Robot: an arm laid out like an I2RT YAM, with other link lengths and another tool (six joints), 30 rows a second.
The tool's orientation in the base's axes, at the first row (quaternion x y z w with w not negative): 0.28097, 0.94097, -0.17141, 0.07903
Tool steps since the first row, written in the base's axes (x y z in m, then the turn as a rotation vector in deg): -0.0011, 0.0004, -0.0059, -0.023, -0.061, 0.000; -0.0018, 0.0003, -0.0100, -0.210, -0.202, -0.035; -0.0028, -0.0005, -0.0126, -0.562, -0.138, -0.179; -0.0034, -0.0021, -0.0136, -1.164, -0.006, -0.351; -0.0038, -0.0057, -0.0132, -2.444, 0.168, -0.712
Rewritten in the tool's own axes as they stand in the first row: 0.0026, 0.0013, 0.0053, -0.012, -0.061, 0.021; 0.0041, 0.0020, 0.0091, 0.081, -0.265, 0.096; 0.0052, 0.0016, 0.0117, 0.441, -0.371, 0.187; 0.0051, 0.0002, 0.0132, 1.049, -0.554, 0.267; 0.0035, -0.0029, 0.0142, 2.286, -1.029, 0.472
